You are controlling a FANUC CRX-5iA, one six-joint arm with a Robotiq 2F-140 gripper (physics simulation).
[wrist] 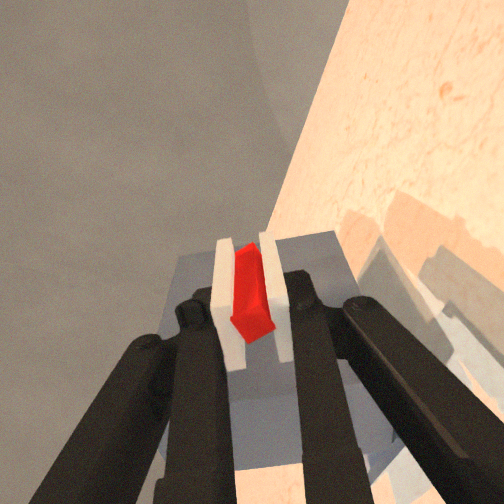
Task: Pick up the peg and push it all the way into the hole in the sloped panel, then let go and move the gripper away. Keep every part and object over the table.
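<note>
A red square peg (pixel 250 292) sits between the two white pads of my gripper (pixel 248 295), which is shut on it. The peg points away from the camera, over a grey sloped panel (pixel 280 380) that lies directly beneath the fingers. The peg's near end is in view; its far end is level with the pad tips near the panel's far edge. The hole in the panel is hidden from this view, behind the fingers or the peg.
The pale wooden table top (pixel 410 130) fills the right side. Its edge runs diagonally from the top centre down to the panel, with grey floor (pixel 125 150) beyond on the left. The panel stands close to that edge.
</note>
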